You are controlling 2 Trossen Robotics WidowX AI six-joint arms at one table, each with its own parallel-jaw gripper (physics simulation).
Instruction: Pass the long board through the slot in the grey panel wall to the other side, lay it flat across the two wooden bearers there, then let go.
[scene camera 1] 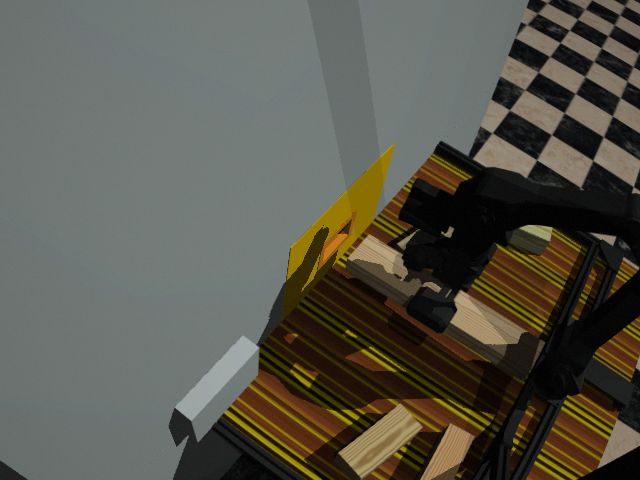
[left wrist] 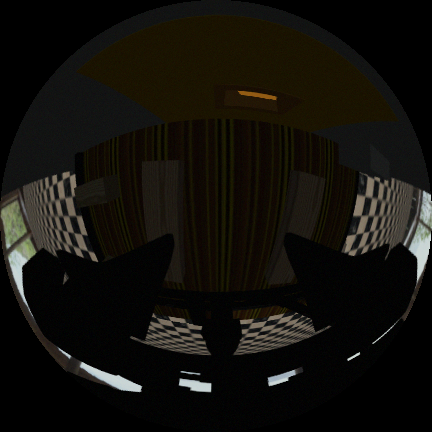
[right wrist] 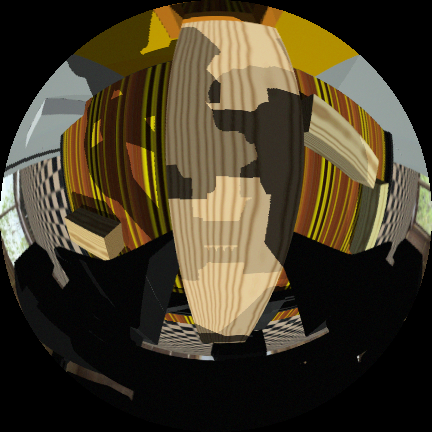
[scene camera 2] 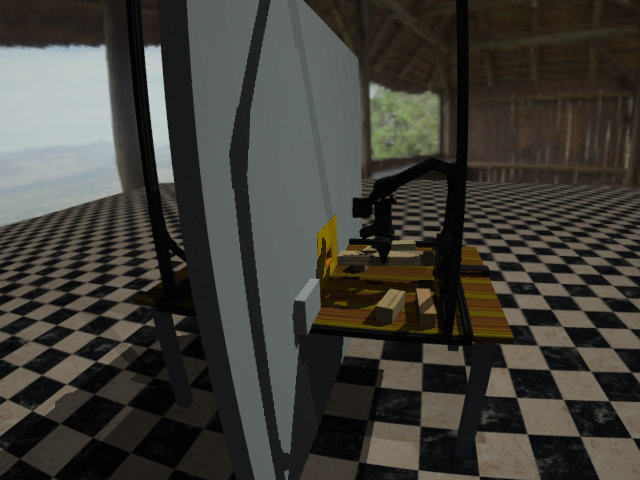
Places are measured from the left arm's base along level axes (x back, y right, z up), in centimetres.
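Pixels of known places: left gripper, between the fingertips: (left wrist: 230, 239); right gripper, between the fingertips: (right wrist: 230, 232) (scene camera 2: 384, 260); left arm's base, origin of its link: (left wrist: 221, 303); right arm's base, origin of its link: (scene camera 1: 549, 384).
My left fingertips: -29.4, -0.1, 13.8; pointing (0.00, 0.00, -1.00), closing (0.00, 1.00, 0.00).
Note:
For each thing: its middle in the pictures, then the offset to it from my left fingertips, as dx, dy, dz. "spot": a spot on its surface instead.
- long wooden board, middle of its body: (right wrist: 231, 247) (scene camera 1: 445, 306) (scene camera 2: 386, 258) -39.5, +3.1, -7.2
- slot, a spot on its surface: (scene camera 1: 335, 242) (scene camera 2: 328, 260) spot: -18.4, +2.7, -9.4
- yellow patch, a spot on its surface: (scene camera 1: 366, 190) spot: -18.9, -3.2, -0.9
- grey foot, a spot on its surface: (scene camera 1: 218, 386) spot: -21.3, +35.3, -5.7
The long wooden board (scene camera 1: 485, 326) (scene camera 2: 404, 257) (right wrist: 229, 181) is level just above the striped table, its front end pointing at the slot (scene camera 1: 335, 242) (scene camera 2: 329, 256) (right wrist: 225, 14) in the yellow patch (scene camera 1: 366, 190) of the grey panel wall (scene camera 1: 199, 190) (scene camera 2: 285, 167). My right gripper (scene camera 1: 434, 281) (scene camera 2: 383, 254) (right wrist: 230, 232) is shut on the board near its middle. In the dark left wrist view, the slot (left wrist: 257, 95) shows beyond two wooden bearers (left wrist: 160, 189) (left wrist: 308, 193). My left gripper (left wrist: 230, 239) is open and empty above them.
Loose wooden blocks (scene camera 1: 380, 440) (scene camera 1: 449, 452) (scene camera 2: 390, 305) lie near the table's front edge, another (scene camera 1: 530, 238) (right wrist: 342, 144) behind the board. A grey foot (scene camera 1: 218, 386) (scene camera 2: 306, 302) juts from the wall. A black frame post (scene camera 2: 456, 190) stands at the table's side.

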